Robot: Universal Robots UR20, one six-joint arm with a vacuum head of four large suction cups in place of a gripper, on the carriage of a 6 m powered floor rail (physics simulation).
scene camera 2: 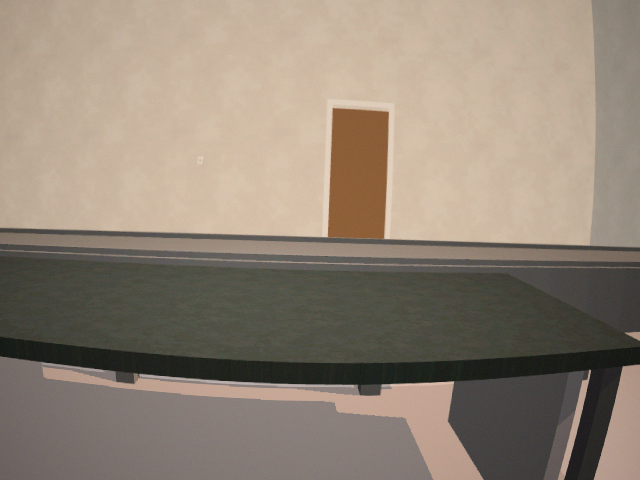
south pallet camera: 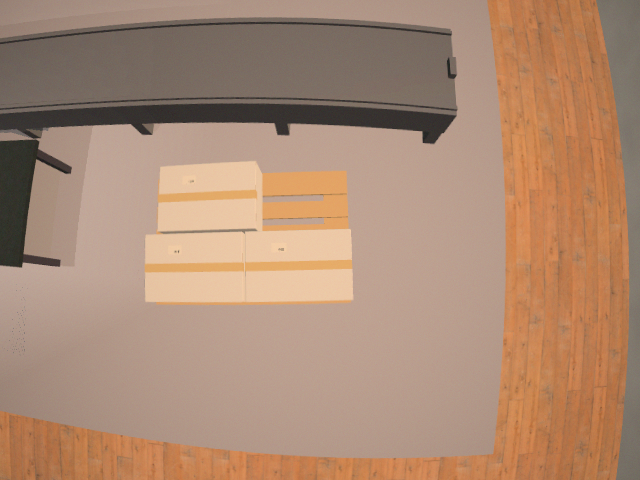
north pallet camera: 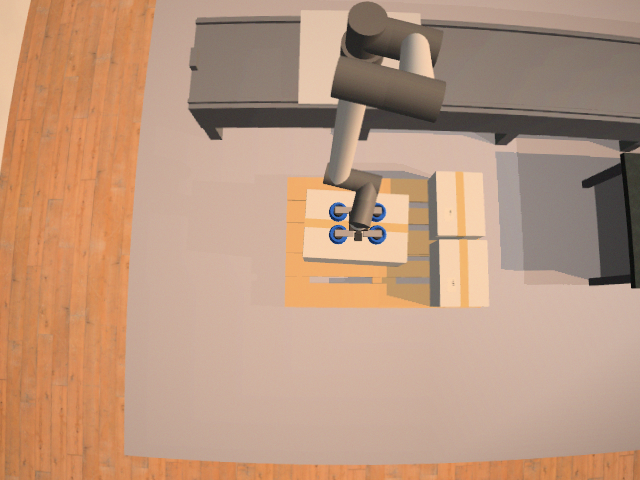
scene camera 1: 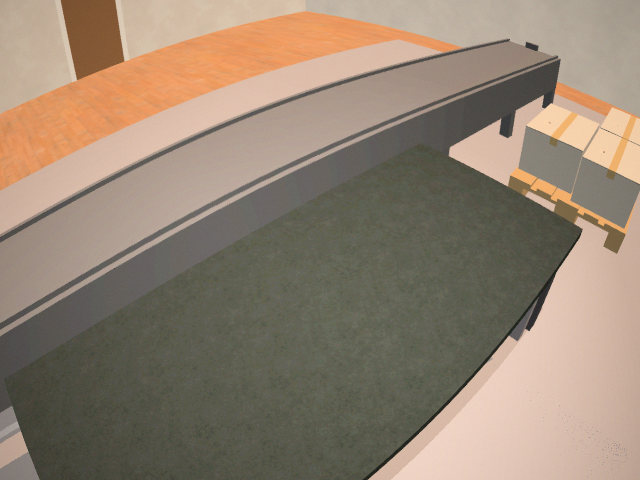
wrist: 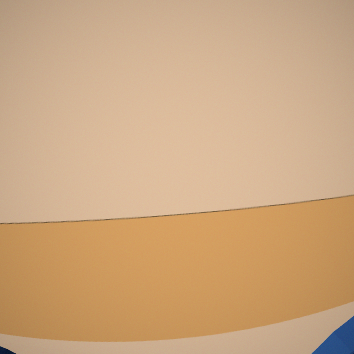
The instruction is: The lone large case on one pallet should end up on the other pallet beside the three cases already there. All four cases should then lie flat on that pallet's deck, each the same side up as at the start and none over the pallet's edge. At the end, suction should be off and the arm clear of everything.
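Frame: origin at the arm's base, x ahead, y left, z up, level; millimetres.
Seen in the pictures: hand at its tool point: (wrist: pixel 179 249); arm's base at its link origin: (north pallet camera: pixel 361 55).
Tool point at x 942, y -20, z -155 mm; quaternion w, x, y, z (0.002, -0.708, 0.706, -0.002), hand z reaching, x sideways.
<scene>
Offsets run from my tool point to a thing's middle. Level surfaces: height alone.
The lone large case @[124 mm down, 8 mm ahead, 4 mm right] (north pallet camera: pixel 315 245) (wrist: pixel 175 110), pale with a tan tape stripe, lies flat on the north pallet (north pallet camera: pixel 330 294). My gripper (north pallet camera: pixel 357 223), a head with four blue suction cups, is over its top, two cups on each side of the tape. Parts of two cups show at the bottom corners of the wrist view. The frames do not show whether the cups touch or hold the case. The south pallet (south pallet camera: pixel 305 183) (scene camera 1: pixel 523 177) carries three cases, one (south pallet camera: pixel 206 214) at the back left, one (south pallet camera: pixel 193 286) at the front left and one (south pallet camera: pixel 299 286) at the front right. Bare deck shows at its back right.
Two smaller taped cases @[166 mm down, 145 mm back, 610 mm left] (north pallet camera: pixel 471 206) @[153 mm down, 260 mm ahead, 610 mm left] (north pallet camera: pixel 476 273) stand at the north pallet's right end, right of the large case. The floor rail (north pallet camera: pixel 248 67) (south pallet camera: pixel 258 62) (scene camera 1: pixel 217 139) runs behind both pallets. A dark green table @[115 mm up] (scene camera 1: pixel 310 310) (scene camera 2: pixel 258 310) stands between the pallets.
</scene>
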